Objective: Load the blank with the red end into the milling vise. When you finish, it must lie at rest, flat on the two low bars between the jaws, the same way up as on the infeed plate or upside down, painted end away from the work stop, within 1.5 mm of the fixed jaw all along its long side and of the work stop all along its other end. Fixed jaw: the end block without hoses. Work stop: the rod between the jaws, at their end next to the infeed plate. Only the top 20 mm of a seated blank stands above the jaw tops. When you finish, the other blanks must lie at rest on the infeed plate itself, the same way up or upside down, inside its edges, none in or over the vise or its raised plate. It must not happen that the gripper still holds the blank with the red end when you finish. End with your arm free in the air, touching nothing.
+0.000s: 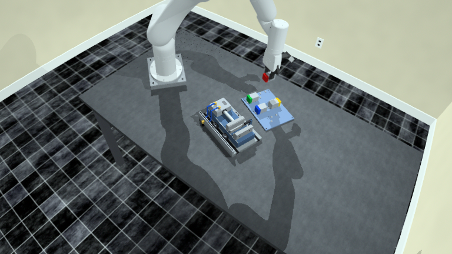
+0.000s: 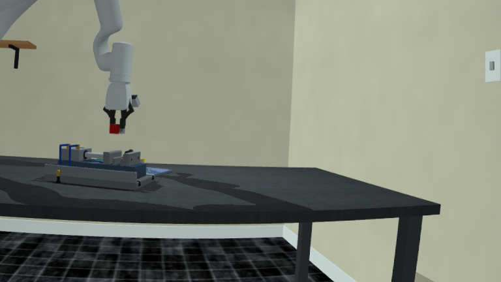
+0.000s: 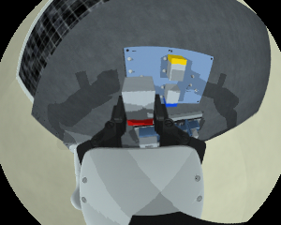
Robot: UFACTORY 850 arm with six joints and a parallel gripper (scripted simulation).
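Right now my hand is 70 mm short of the moving jaw, 330 mm to the left of it and 100 mm above it. Round my hand: red-ended blank: 20 mm below; yellow-ended blank: 90 mm ahead, 20 mm to the right, 150 mm below; green-ended blank: 20 mm behind, 90 mm to the right, 150 mm below.
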